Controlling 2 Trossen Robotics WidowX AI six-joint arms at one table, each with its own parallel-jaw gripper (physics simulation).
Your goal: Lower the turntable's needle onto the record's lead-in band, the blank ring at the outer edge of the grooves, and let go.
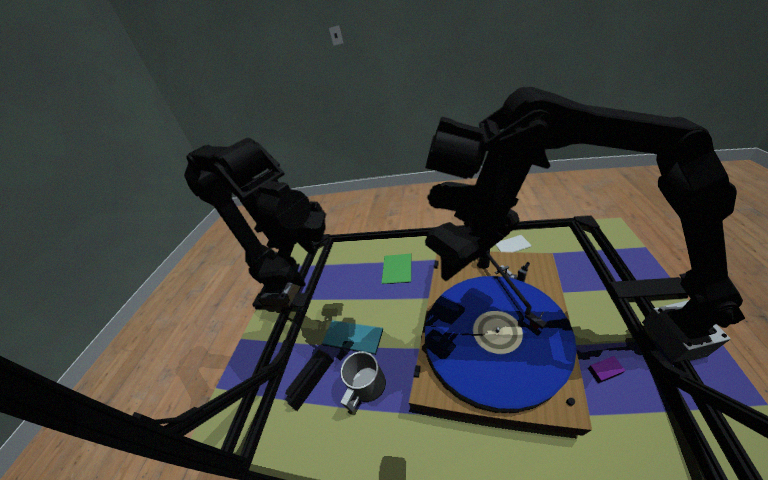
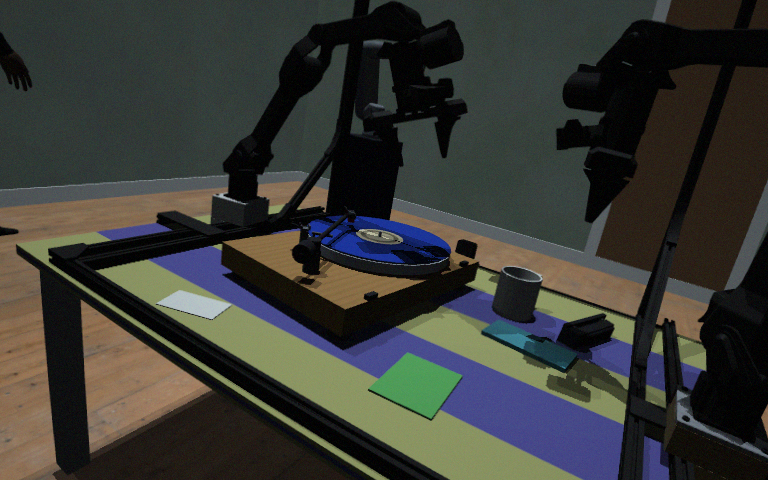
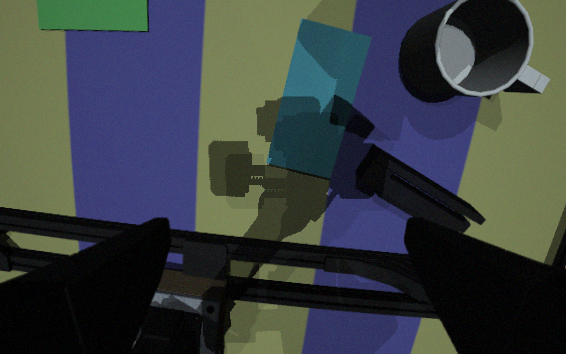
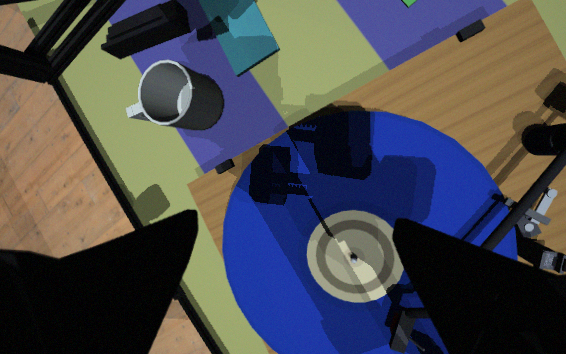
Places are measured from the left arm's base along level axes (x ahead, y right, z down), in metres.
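Pixels of known places: left gripper, between the fingertips: [image 1: 308, 268] [image 2: 588, 219] [image 3: 290, 230]; right gripper, between the fingertips: [image 1: 459, 268] [image 2: 423, 162] [image 4: 297, 224]; left arm's base, origin of its link: [image 1: 277, 284] [image 2: 721, 418] [image 3: 171, 333]; right arm's base, origin of its link: [image 1: 690, 322] [image 2: 241, 196].
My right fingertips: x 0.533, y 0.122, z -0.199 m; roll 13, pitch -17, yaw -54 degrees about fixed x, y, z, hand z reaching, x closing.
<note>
Ahead of a thing's pixels: the offset from my right fingertips to its top centre. "spot": to the spot under its first point.
The turntable [image 1: 557, 413] [image 2: 339, 285] [image 4: 425, 95] has a wooden base and bears a blue record {dx +0.078, dy +0.020, dz +0.172 m} [image 1: 498, 384] [image 2: 345, 249] [image 4: 270, 280] with a cream label. The tonearm's headshell {spot: dx +0.145, dy +0.015, dz +0.142 m} [image 1: 533, 321] [image 2: 350, 216] [image 4: 402, 327] is over the record, between the label and the outer edge where the lead-in band runs. The needle tip is too small to see, and I cannot tell if it touches. My right gripper [image 2: 419, 158] [image 4: 297, 224] is open and empty, high above the turntable. My left gripper [image 2: 591, 219] [image 3: 290, 230] is open and empty, high over the other side of the table.
A grey mug {spot: dx -0.172, dy +0.139, dz +0.179 m} [image 1: 370, 382] [image 2: 516, 294] [image 3: 425, 65] [image 4: 205, 102] stands beside the turntable, near a teal block {dx -0.270, dy -0.002, dz +0.256 m} [image 1: 362, 336] [image 2: 509, 338] and a black object {dx -0.350, dy +0.124, dz +0.228 m} [image 1: 308, 379] [image 3: 425, 190]. A green sheet {dx -0.183, dy -0.247, dz +0.261 m} [image 1: 397, 268] [image 2: 419, 384], a white sheet {dx +0.183, dy -0.338, dz +0.263 m} [image 2: 194, 304] and a magenta block {dx +0.312, dy +0.065, dz +0.249 m} [image 1: 607, 368] lie on the table.
</note>
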